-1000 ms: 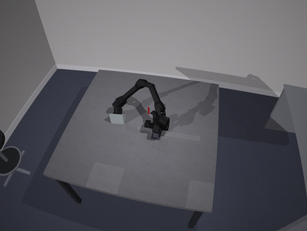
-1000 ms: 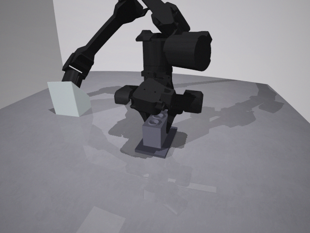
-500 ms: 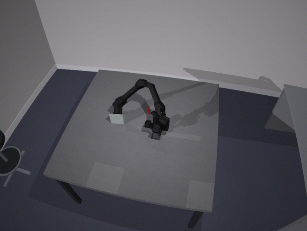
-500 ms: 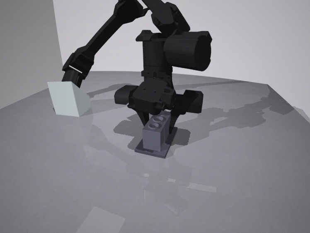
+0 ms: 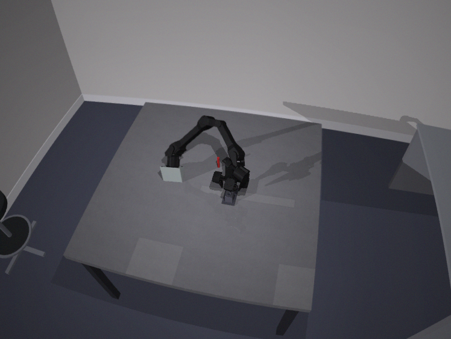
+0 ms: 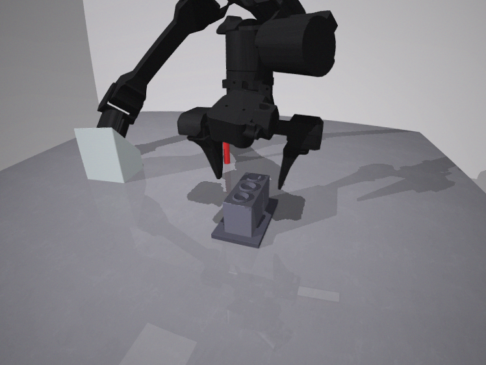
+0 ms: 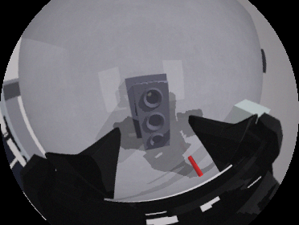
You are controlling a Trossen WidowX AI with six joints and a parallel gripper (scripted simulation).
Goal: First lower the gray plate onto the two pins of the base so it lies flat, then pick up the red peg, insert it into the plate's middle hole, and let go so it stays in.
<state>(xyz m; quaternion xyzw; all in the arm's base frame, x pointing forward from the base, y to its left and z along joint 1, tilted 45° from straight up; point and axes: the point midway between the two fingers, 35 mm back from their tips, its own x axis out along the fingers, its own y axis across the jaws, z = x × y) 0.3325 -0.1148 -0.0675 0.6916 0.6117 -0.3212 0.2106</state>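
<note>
Now: the gray plate 2 cm below my gripper tip. From my gripper tip the other things lie so: red peg: 8 cm behind, 21 cm to the left, 2 cm below; then dark base: 6 cm below.
</note>
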